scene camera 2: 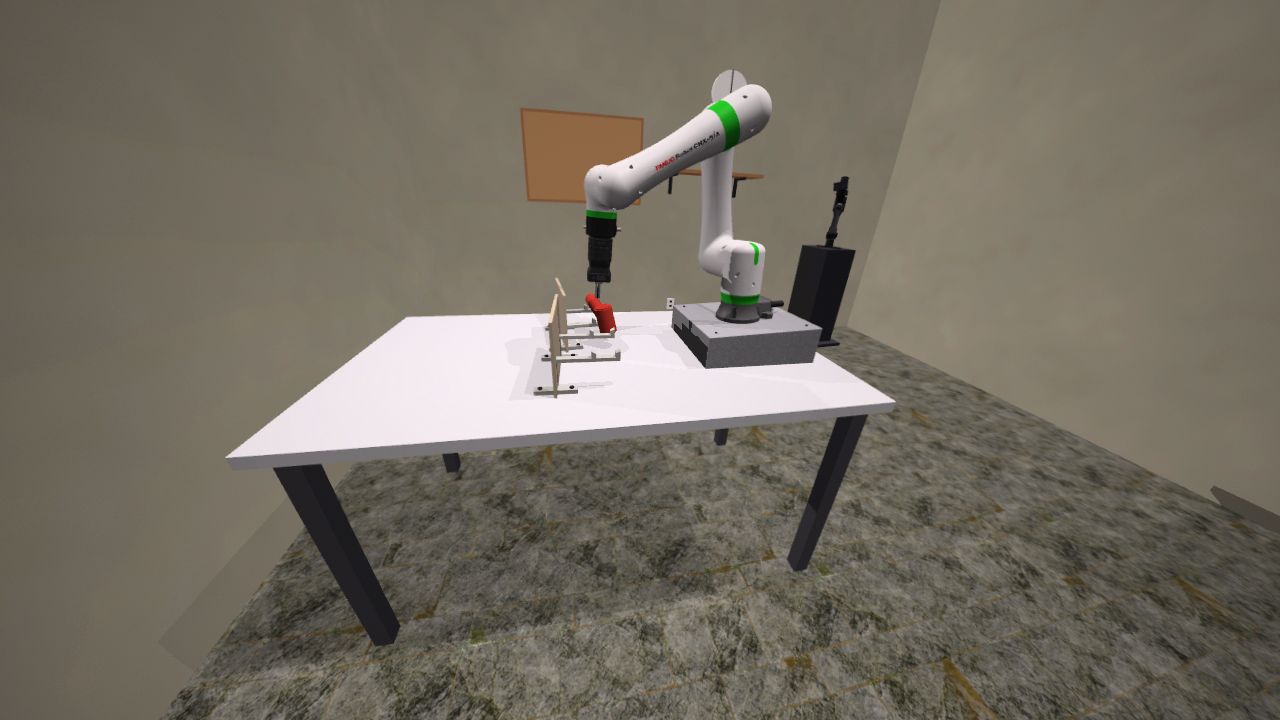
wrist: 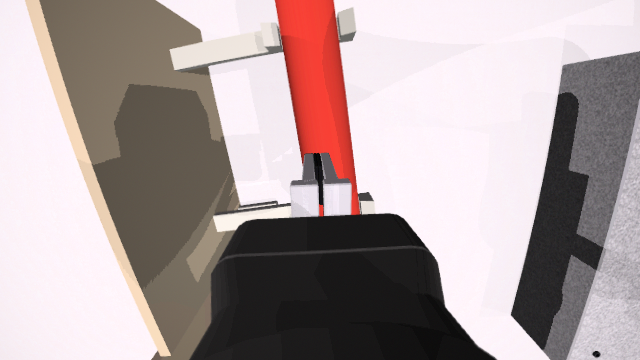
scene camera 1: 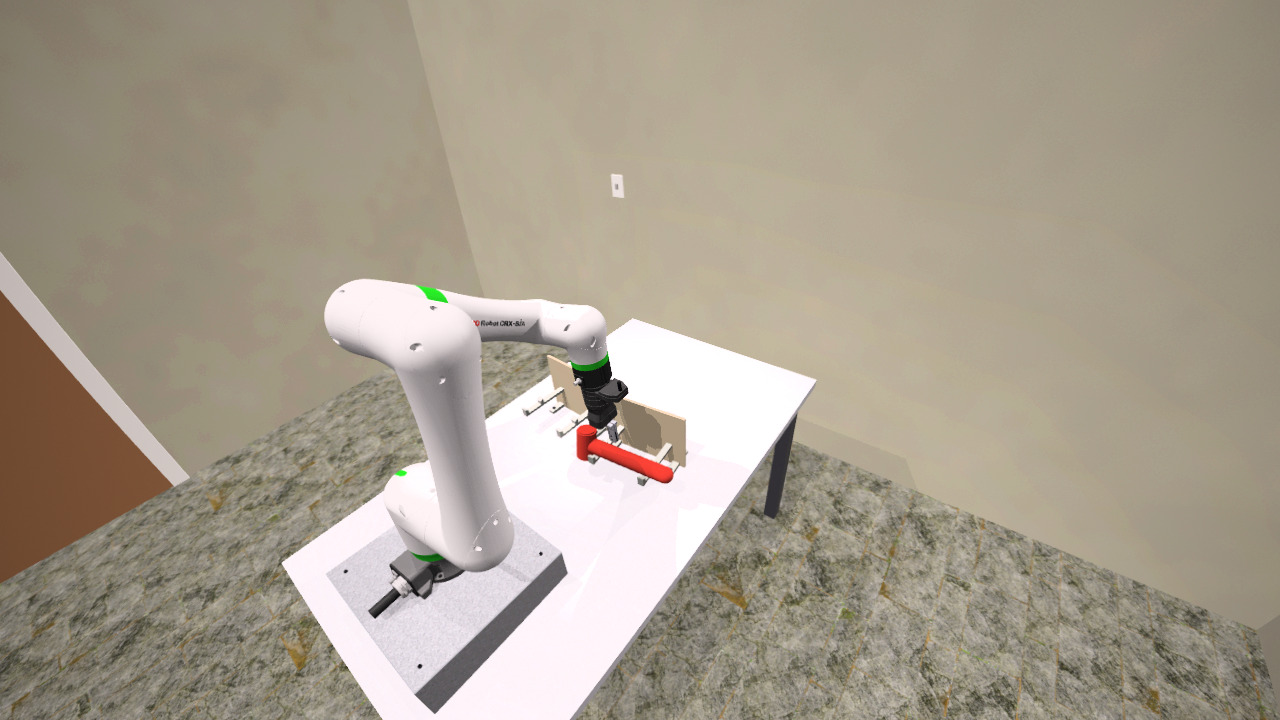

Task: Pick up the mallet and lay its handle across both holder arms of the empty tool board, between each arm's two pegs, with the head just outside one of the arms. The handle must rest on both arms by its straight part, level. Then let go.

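Pixels of known places: gripper, fingertip midpoint: (scene camera 2: 597,297) (wrist: 317,169) (scene camera 1: 614,440); arm's base, origin of the base link: (scene camera 2: 737,317).
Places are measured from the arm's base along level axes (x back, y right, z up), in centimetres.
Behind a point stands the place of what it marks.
Observation:
The red mallet (scene camera 1: 631,459) {x -44.6, y 21.9, z 1.5 cm} (scene camera 2: 605,317) {x -45.6, y 3.3, z 1.1 cm} (wrist: 317,90) {x -45.4, y 20.9, z 1.7 cm} lies across the holder arms of one tool board (scene camera 1: 674,438) {x -58.1, y 27.3, z 0.1 cm} (wrist: 160,120) {x -57.9, y 20.3, z 1.2 cm}. In the wrist view its handle lies between the two pegs of the far arm (wrist: 220,51) {x -53.5, y 25.6, z -2.8 cm}; at the near arm (wrist: 250,218) {x -53.7, y 9.8, z -2.8 cm} one peg (wrist: 367,205) {x -42.0, y 10.5, z -1.3 cm} shows beside the handle and the other is hidden. The head appears just outside the arm nearer the other board. The handle looks about level. My gripper (scene camera 1: 614,438) {x -46.0, y 15.7, z 4.3 cm} (scene camera 2: 597,293) {x -46.0, y 15.7, z 4.3 cm} (wrist: 317,169) {x -46.0, y 15.7, z 4.3 cm} is shut and empty, its tips over the handle near the head-side arm. Whether they touch it cannot be told.
A second tool board (scene camera 1: 563,380) {x -62.1, y -16.7, z 2.0 cm} (scene camera 2: 554,349) {x -62.6, y -21.2, z 2.0 cm} with empty arms stands beside the mallet's board, on the head side. The grey robot base block (scene camera 1: 483,608) {x 4.0, y 17.3, z -0.3 cm} (scene camera 2: 756,349) {x -2.5, y -16.8, z -4.8 cm} (wrist: 612,280) {x -15.1, y -1.6, z -0.7 cm} is on the same white table (scene camera 1: 751,385) {x -103.9, y 33.1, z -10.6 cm} (scene camera 2: 402,402) {x -98.9, y -17.3, z -10.5 cm}. A black pedestal (scene camera 2: 819,291) stands behind.

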